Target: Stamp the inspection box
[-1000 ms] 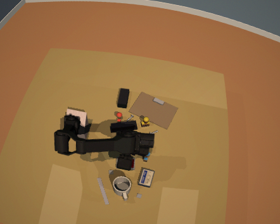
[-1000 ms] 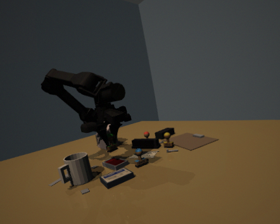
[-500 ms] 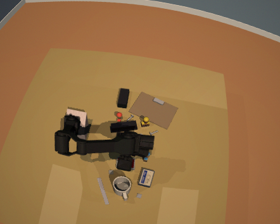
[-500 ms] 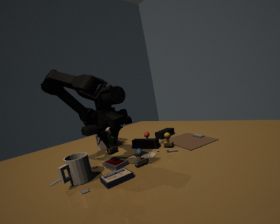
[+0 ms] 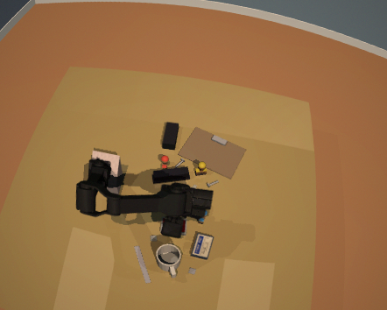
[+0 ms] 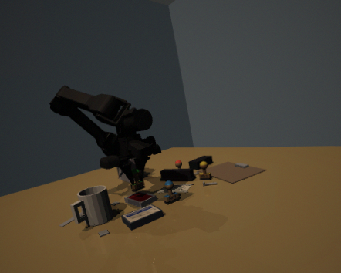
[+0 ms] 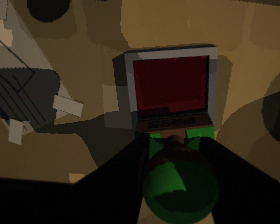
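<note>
Right now the red ink pad is 6 cm below my gripper tip. The rest, counted from my gripper tip: blue-knobbed stamp (9 cm ahead, 5 cm to the left, 4 cm below); blue box (11 cm ahead, 7 cm to the right, 5 cm below); green-knobbed stamp (right at my gripper tip).
</note>
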